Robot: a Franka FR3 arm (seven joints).
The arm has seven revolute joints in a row. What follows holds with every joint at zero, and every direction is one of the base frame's.
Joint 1 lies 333 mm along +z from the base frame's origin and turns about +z.
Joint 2 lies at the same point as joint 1 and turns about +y.
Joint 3 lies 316 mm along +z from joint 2 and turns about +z.
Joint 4 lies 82.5 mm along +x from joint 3 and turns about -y.
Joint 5 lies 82.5 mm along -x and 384 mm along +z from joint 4 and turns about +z.
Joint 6 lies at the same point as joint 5 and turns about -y.
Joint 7 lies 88 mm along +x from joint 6 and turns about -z.
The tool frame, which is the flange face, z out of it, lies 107 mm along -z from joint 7; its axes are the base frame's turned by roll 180, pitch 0 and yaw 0 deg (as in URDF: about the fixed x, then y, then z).
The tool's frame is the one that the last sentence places.
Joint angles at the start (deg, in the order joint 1, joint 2, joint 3, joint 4, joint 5, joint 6, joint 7):
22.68 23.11 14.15 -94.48 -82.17 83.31 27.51
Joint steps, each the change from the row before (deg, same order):
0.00 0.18 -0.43 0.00 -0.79 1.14 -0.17
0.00 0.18 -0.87 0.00 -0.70 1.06 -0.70
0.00 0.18 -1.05 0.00 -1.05 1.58 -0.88
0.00 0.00 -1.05 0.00 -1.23 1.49 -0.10
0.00 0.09 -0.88 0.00 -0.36 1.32 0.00
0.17 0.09 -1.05 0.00 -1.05 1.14 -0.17
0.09 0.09 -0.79 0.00 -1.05 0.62 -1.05
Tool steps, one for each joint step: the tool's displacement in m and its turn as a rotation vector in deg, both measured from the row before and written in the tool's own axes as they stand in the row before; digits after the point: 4 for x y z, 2 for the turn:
0.0028 -0.0010 0.0027 -0.32 0.95 -0.21
0.0023 -0.0005 0.0071 -0.45 0.43 -0.72
0.0031 -0.0001 0.0081 -0.61 0.88 -0.89
0.0024 0.0023 0.0079 -0.84 0.90 0.03
0.0015 -0.0004 0.0067 -0.06 0.52 -0.03
0.0017 0.0009 0.0067 -0.83 0.66 -0.23
0.0009 0.0010 0.0058 -0.96 0.35 -1.14

